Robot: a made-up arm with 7 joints. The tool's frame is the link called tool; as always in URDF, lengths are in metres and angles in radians. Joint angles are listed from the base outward. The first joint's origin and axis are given. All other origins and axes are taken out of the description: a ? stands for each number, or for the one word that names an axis. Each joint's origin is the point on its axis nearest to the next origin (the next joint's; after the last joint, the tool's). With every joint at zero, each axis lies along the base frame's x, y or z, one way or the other. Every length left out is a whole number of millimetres.
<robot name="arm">
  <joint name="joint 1" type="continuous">
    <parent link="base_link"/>
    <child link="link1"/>
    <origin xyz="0.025 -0.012 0.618" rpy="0 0 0"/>
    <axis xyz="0 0 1"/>
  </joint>
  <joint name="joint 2" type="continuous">
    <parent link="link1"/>
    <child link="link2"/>
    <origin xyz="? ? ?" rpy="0 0 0"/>
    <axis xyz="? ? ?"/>
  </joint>
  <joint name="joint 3" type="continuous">
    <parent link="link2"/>
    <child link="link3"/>
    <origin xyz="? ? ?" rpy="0 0 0"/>
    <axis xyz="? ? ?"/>
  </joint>
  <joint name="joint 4" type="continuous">
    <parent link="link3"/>
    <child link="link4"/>
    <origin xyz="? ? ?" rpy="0 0 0"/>
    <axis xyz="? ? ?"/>
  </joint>
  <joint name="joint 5" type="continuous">
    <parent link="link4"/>
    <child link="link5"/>
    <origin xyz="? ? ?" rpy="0 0 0"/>
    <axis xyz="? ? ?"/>
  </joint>
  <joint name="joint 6" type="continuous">
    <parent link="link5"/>
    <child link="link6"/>
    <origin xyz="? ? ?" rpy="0 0 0"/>
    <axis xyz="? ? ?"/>
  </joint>
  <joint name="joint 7" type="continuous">
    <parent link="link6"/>
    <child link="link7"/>
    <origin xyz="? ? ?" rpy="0 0 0"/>
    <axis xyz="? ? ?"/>
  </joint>
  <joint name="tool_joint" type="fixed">
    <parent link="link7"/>
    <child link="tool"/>
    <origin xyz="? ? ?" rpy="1.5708 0 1.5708"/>
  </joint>
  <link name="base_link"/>
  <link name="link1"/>
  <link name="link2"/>
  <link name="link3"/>
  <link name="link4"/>
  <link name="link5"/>
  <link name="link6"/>
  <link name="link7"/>
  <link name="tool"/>
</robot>
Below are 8 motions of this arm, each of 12 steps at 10 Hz.
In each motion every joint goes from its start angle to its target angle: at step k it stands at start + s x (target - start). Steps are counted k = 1, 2, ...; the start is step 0. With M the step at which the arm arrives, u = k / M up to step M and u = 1 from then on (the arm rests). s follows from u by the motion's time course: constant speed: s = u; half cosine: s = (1 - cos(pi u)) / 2; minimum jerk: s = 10 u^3 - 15 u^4 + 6 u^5.
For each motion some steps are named. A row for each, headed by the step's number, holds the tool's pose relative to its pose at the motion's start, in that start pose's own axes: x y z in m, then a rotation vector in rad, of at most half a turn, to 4 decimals.
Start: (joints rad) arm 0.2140 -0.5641 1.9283 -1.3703 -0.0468 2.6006 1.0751
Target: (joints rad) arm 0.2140 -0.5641 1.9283 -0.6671 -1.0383 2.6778 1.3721
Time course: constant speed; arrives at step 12
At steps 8, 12:
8: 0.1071 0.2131 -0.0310 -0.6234 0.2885 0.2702
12: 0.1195 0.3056 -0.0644 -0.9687 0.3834 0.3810

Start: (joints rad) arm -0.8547 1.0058 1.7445 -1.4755 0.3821 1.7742 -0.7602
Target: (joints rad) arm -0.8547 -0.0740 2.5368 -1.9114 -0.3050 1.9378 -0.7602
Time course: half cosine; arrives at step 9
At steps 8, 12:
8: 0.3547 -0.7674 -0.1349 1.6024 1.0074 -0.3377
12: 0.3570 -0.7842 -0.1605 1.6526 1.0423 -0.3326

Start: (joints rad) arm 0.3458 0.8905 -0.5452 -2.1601 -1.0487 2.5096 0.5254
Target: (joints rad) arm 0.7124 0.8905 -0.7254 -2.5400 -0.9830 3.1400 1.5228
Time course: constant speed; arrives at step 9
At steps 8, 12:
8: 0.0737 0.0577 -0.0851 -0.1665 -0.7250 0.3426
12: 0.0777 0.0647 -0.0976 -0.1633 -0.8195 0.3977

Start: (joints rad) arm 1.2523 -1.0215 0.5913 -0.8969 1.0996 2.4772 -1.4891
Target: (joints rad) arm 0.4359 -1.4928 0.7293 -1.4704 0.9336 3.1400 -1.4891
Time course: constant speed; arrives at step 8
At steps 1, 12:
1: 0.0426 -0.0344 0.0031 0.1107 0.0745 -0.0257
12: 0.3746 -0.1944 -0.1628 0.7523 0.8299 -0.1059

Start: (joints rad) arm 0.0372 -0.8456 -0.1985 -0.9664 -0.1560 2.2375 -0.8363
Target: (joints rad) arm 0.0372 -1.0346 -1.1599 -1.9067 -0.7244 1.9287 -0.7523
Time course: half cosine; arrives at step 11
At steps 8, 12:
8: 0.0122 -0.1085 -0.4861 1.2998 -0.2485 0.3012
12: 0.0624 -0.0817 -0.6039 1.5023 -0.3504 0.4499

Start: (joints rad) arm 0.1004 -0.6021 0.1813 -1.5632 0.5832 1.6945 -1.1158
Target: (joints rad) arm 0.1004 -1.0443 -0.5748 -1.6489 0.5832 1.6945 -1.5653
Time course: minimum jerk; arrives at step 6
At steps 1, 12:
1: 0.0017 0.0151 -0.0101 -0.0066 0.0009 -0.0247
12: 0.2105 0.3335 -0.3665 -0.2204 0.0034 -0.6705

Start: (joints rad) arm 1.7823 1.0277 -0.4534 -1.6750 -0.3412 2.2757 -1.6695
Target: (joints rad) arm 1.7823 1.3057 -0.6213 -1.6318 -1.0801 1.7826 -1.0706
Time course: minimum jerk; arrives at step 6
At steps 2, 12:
2: -0.0070 -0.0385 0.0129 0.1459 -0.0305 0.1631
12: 0.0091 -0.1877 0.0371 0.9184 -0.1567 0.5582

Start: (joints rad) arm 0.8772 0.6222 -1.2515 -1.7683 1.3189 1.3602 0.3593
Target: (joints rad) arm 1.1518 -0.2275 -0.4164 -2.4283 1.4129 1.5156 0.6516
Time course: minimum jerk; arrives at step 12
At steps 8, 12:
8: -0.0312 -0.3467 -0.2063 0.7933 -0.0023 -0.2751
12: -0.0743 -0.3964 -0.3001 0.8999 0.0410 -0.4523

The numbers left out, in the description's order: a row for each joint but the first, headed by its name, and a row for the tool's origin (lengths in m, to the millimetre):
joint 2: xyz -0.018 -0.002 0, axis 0 1 0
joint 3: xyz -0.015 0 0.302, axis 0 0 1
joint 4: xyz 0.07 -0.014 0, axis 0 -1 0
joint 5: xyz -0.075 0 0.402, axis 0 0 1
joint 6: xyz -0.003 -0.045 0, axis 0 -1 0
joint 7: xyz 0.131 0 0.017, axis 0 0 -1
tool: xyz -0.014 0.013 0

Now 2 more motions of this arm.
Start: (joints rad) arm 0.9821 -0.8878 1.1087 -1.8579 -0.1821 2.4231 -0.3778
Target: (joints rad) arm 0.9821 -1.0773 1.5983 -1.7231 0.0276 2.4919 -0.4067
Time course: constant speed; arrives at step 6
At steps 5, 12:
5: 0.2286 0.1172 0.1026 -0.3072 0.2980 0.1131
12: 0.2793 0.1376 0.1102 -0.3572 0.3591 0.1483

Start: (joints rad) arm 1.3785 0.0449 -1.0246 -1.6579 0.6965 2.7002 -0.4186
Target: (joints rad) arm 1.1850 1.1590 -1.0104 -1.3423 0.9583 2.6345 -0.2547
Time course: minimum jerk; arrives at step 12
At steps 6, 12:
6: 0.0747 -0.1595 -0.0588 0.1929 0.1330 -0.2479
12: 0.0592 -0.3350 -0.2117 0.4327 0.2395 -0.4689

